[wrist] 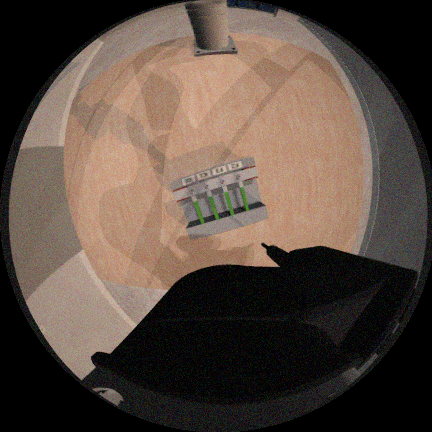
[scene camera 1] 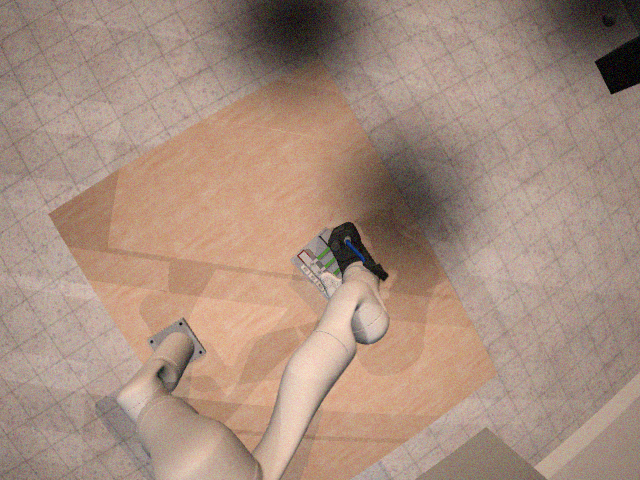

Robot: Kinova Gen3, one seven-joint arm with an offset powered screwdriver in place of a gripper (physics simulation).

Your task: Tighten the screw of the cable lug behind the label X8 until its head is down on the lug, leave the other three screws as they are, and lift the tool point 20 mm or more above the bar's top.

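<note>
The grey terminal block (scene camera 1: 326, 238) (wrist: 255, 216) lies on the wooden table, partly under the tool in the scene view. Its pale bar (wrist: 250, 173) carries four cable lugs with screws (wrist: 192, 190) (wrist: 238, 177) and green cables (wrist: 198, 210) (wrist: 244, 197). Four white labels (scene camera 1: 312, 276) (wrist: 219, 170) stand along its edge; their print is too blurred to tell which is X8. My black screwdriver (scene camera 1: 343, 248) (wrist: 263, 244) has no fingers. In the wrist view its tip shows beyond the block's cable side, apart from the screws; its tip is hidden in the scene view. Screw head heights cannot be made out.
The wooden table (scene camera 1: 206, 180) (wrist: 310, 150) surrounds the block. The arm's base plate (scene camera 1: 155, 342) (wrist: 215, 51) is at the table's lower left in the scene view and at the top in the wrist view. The pale forearm (scene camera 1: 310, 366) reaches over the table. A black box (scene camera 1: 620, 67) stands off the table.
</note>
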